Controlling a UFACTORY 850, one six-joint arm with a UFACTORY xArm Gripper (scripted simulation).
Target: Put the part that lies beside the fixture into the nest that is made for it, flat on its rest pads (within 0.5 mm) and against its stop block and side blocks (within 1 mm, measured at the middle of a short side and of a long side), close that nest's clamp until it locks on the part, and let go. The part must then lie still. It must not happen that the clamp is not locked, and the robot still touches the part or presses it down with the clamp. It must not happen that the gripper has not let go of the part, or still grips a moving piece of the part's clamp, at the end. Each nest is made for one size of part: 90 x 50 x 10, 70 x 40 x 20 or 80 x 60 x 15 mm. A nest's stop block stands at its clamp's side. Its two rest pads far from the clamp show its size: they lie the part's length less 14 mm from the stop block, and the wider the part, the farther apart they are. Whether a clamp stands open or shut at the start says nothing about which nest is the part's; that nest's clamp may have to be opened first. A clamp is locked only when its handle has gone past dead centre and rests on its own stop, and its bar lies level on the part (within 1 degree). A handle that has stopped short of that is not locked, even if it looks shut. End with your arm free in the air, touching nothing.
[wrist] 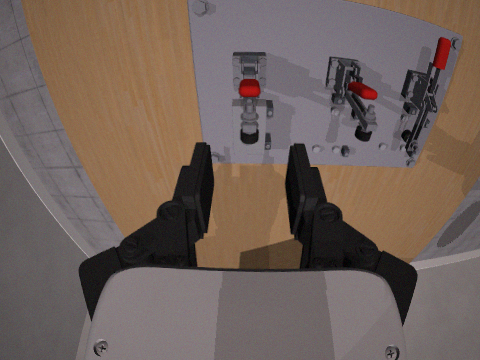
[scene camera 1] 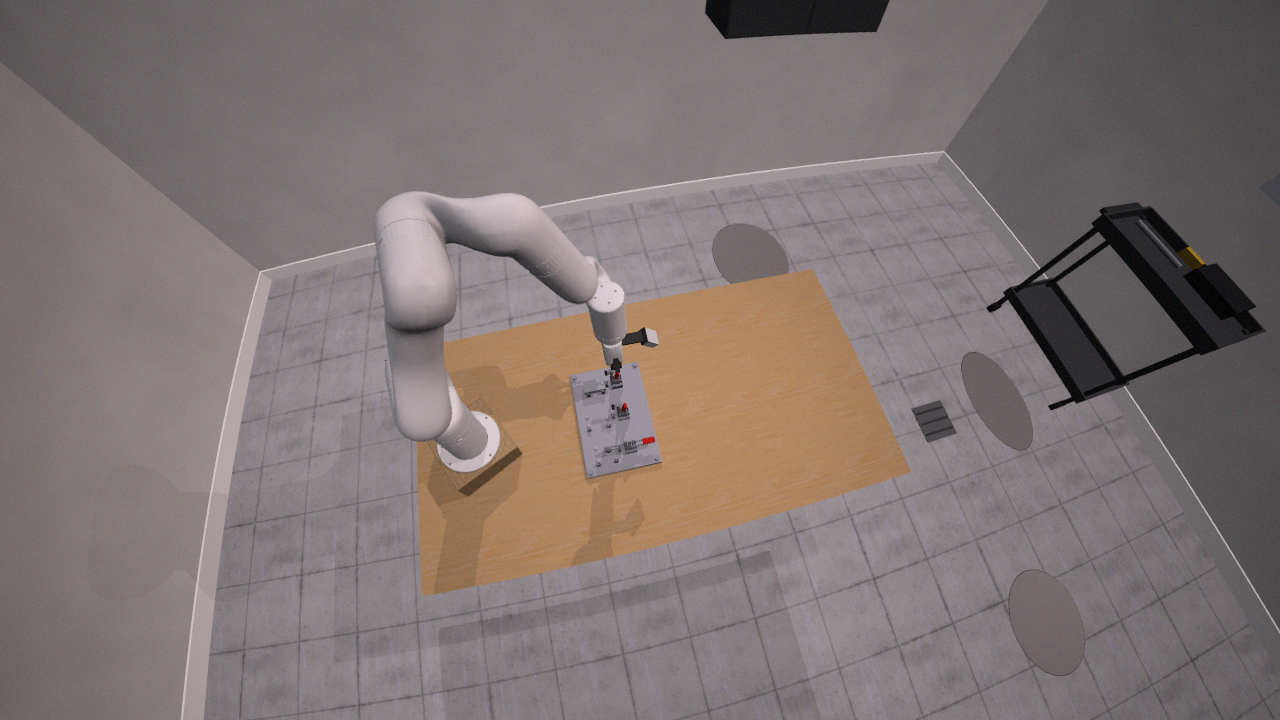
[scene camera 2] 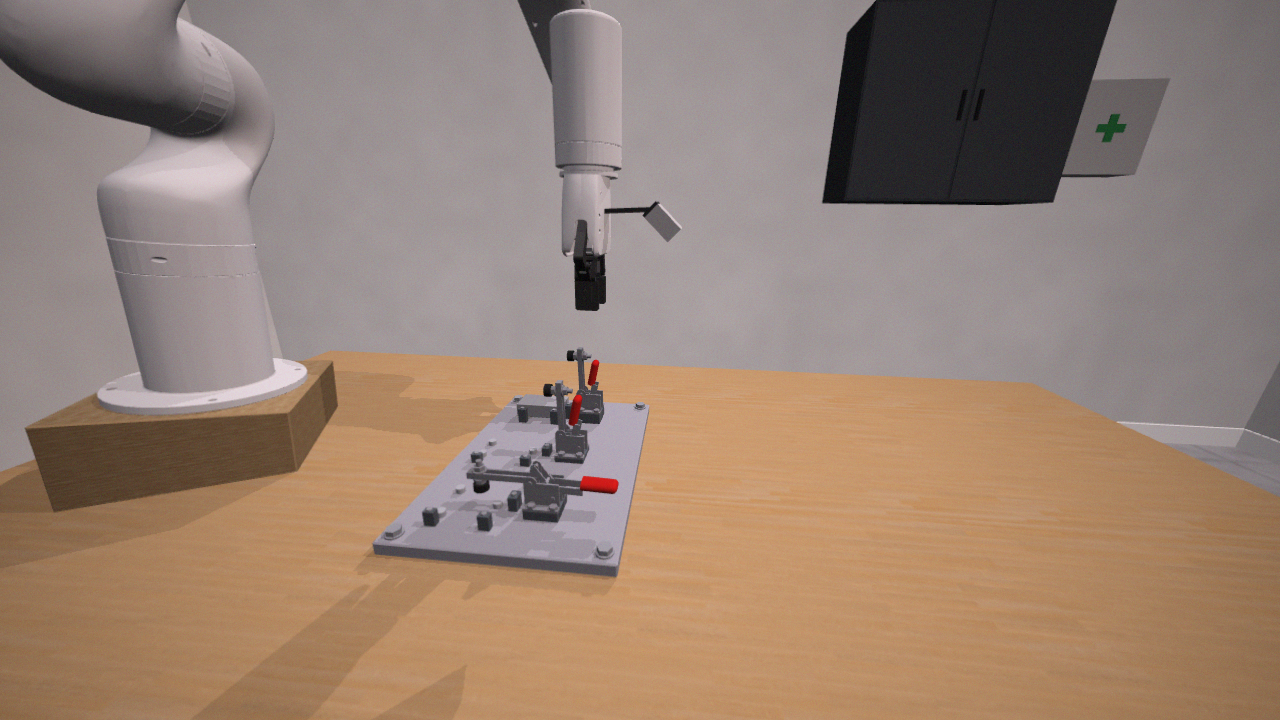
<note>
In view: my gripper (scene camera 2: pixel 591 306), a grey part (scene camera 2: pixel 539 406) and a grey fixture plate (wrist: pixel 298 47).
My gripper is seen too in the wrist view (wrist: pixel 249 162) and in scene camera 1 (scene camera 1: pixel 614 360).
</note>
